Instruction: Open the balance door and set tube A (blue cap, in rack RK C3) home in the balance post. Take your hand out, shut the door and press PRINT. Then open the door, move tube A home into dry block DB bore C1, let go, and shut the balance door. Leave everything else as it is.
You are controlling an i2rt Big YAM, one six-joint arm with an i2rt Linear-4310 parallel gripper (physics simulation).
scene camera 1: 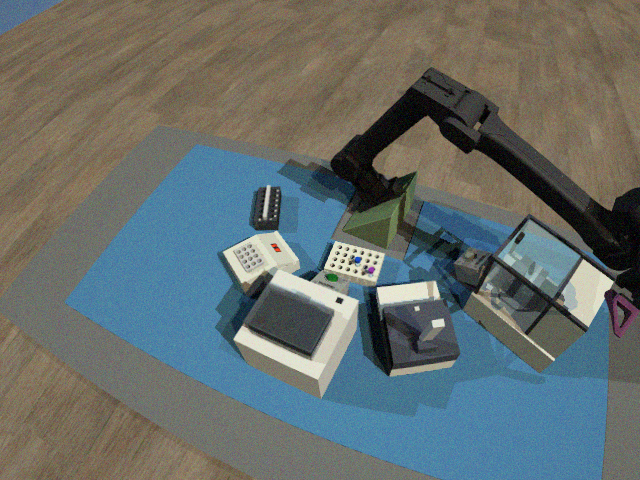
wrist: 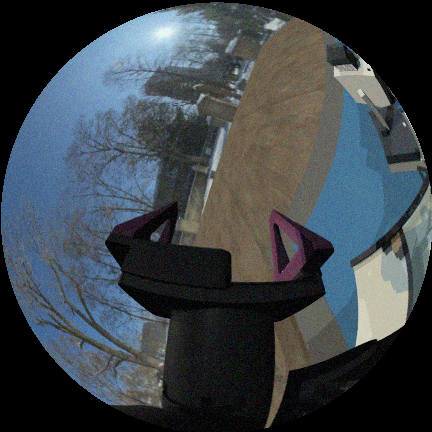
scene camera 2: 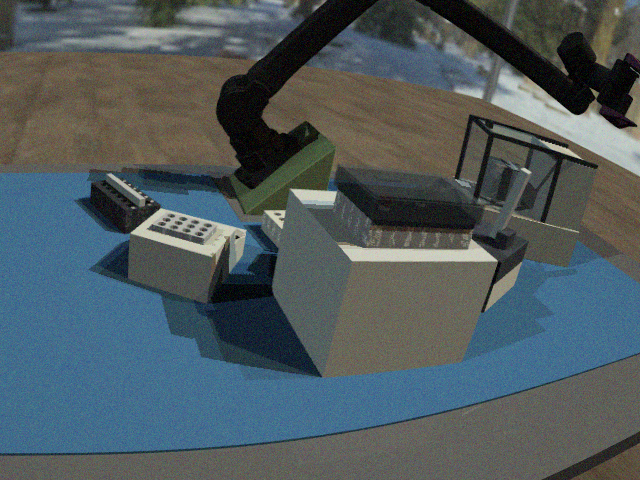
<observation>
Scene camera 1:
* glass-walled balance
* cream box with dark lid
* dark device with lever
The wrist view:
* gripper
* glass-walled balance
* cream box with dark lid
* dark device with lever
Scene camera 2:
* glass-walled balance
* cream box with dark lid
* dark device with lever
</observation>
